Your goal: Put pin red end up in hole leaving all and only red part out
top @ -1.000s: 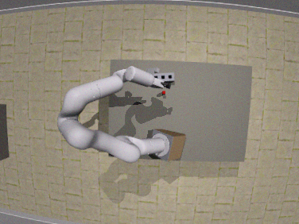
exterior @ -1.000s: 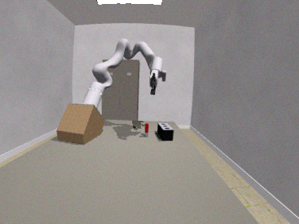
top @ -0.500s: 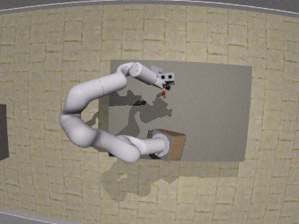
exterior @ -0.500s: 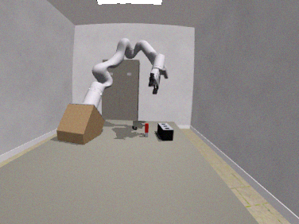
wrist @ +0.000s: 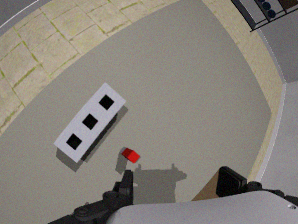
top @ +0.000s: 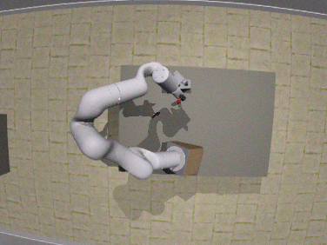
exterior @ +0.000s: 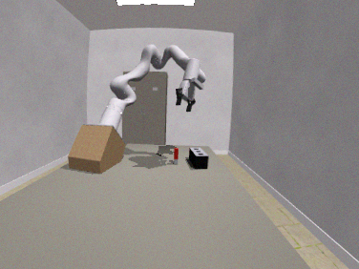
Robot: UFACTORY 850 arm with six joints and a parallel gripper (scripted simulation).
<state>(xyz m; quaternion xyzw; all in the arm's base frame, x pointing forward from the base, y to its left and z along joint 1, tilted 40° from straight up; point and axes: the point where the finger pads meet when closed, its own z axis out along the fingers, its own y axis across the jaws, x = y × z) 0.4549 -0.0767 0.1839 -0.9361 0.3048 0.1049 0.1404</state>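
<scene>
My hand is 3 cm past the pin, 2 cm to the left of it and 26 cm above it. Round my hand: block: 10 cm ahead, 1 cm to the left, 29 cm below.
</scene>
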